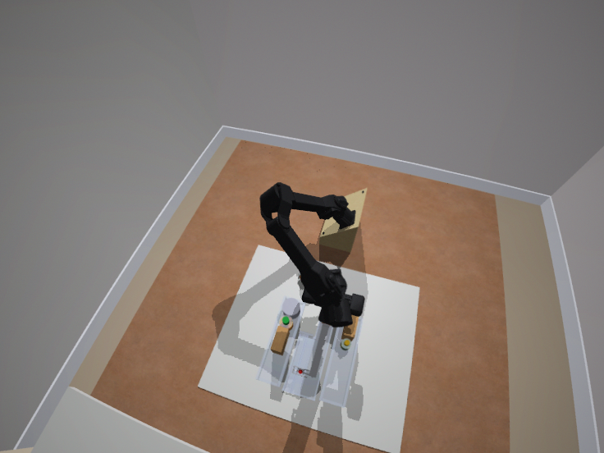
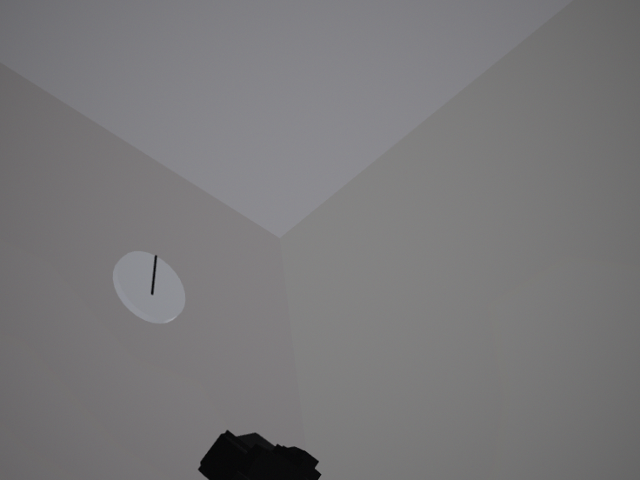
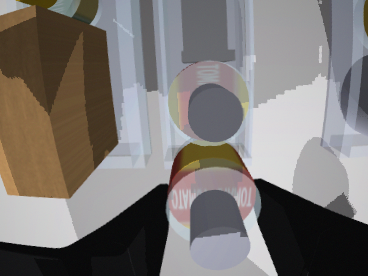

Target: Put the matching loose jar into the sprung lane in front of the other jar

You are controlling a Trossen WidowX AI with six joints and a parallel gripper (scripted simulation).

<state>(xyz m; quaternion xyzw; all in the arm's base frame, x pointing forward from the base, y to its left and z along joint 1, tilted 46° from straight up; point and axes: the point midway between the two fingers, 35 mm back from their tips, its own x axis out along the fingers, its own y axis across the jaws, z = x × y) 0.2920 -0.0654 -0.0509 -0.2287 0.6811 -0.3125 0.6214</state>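
Now: gripper tip 3 cm short of the grey disc, 13 cm to the left of it and 3 cm above it. The rest, counted from my gripper tip: clear lane fixture (17 cm ahead, 4 cm to the right, 4 cm below); red mark (22 cm ahead, 6 cm to the right, 2 cm above).
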